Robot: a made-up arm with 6 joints. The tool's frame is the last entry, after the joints. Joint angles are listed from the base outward. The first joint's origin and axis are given. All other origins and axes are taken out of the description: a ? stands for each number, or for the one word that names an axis. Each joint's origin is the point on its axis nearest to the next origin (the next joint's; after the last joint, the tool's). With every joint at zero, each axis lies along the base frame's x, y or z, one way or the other. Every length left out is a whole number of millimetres.
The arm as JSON. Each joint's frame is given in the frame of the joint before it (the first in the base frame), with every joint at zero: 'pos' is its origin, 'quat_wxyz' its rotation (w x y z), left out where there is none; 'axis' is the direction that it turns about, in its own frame. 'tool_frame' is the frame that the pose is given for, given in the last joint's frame.
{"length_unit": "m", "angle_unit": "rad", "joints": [
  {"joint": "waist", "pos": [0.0, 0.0, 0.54], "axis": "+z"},
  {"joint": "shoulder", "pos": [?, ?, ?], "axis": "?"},
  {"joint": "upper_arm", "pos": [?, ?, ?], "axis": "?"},
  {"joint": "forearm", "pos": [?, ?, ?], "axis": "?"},
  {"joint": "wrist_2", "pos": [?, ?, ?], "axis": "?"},
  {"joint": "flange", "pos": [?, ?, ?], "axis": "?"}
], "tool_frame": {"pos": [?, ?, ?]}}
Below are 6 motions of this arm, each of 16 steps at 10 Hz.
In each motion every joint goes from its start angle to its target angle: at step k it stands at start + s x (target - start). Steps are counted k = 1, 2, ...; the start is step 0. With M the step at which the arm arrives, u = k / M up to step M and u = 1 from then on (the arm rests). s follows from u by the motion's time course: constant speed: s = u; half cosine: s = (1 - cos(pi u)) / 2; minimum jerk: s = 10 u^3 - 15 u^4 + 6 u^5.
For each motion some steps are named. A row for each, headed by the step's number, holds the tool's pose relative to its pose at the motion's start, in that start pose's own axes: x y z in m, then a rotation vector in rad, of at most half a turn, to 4 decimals.
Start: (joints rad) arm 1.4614 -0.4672 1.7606 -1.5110 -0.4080 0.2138
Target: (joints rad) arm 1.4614 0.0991 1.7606 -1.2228 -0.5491 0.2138
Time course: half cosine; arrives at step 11
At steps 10, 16:
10: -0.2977 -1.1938 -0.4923 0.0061 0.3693 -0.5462
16: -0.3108 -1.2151 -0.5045 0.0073 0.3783 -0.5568

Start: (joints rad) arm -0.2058 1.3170 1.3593 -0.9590 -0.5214 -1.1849
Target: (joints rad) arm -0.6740 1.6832 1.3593 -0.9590 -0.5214 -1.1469
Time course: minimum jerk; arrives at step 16
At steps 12, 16:
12: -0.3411 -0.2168 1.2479 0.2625 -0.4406 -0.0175
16: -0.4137 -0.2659 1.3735 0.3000 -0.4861 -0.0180

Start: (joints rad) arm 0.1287 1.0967 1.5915 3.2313 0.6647 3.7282
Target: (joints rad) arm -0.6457 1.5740 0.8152 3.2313 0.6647 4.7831
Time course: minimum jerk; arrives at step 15
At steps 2, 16:
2: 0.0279 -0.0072 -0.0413 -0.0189 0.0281 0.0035
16: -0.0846 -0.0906 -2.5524 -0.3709 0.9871 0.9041

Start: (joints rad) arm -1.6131 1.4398 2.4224 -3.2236 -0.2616 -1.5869
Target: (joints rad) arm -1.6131 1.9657 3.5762 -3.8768 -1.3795 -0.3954
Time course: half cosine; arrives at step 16
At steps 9, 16:
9: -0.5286 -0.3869 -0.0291 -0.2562 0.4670 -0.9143
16: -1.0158 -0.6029 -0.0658 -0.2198 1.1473 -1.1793

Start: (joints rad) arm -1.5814 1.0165 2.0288 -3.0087 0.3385 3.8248
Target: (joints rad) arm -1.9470 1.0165 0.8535 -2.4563 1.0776 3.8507
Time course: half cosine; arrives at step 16
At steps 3, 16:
3: 0.0528 0.0421 -0.1166 -0.0685 0.1438 0.0814
16: -0.2754 0.2093 -1.4522 -0.6583 1.7095 0.9803

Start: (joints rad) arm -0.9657 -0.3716 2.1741 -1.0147 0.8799 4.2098
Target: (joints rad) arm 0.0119 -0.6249 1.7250 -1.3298 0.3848 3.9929
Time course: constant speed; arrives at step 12
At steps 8, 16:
8: 0.4235 0.7757 0.3204 0.3716 -0.4952 0.4348
16: 0.4024 1.2440 0.4871 0.6624 -0.6434 0.6804

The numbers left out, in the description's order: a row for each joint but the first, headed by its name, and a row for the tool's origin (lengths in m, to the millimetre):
shoulder: xyz 0.129 0.0 0.0, axis +y
upper_arm: xyz 0.0 0.0 1.267, axis -y
forearm: xyz 0.992 0.0 0.271, axis -x
wrist_2: xyz 0.0 0.0 0.0, axis -y
flange: xyz 0.159 0.0 0.0, axis -x
tool: xyz 0.0 0.0 0.0

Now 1 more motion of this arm.
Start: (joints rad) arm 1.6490 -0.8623 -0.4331 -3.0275 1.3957 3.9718
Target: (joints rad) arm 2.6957 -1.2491 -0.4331 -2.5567 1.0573 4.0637
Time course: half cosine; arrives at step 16
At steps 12, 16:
12: -0.0550 -0.0560 -0.3894 -0.6182 -0.7547 -0.4097
16: -0.0157 -0.1189 -0.4508 -0.6703 -0.9131 -0.4646

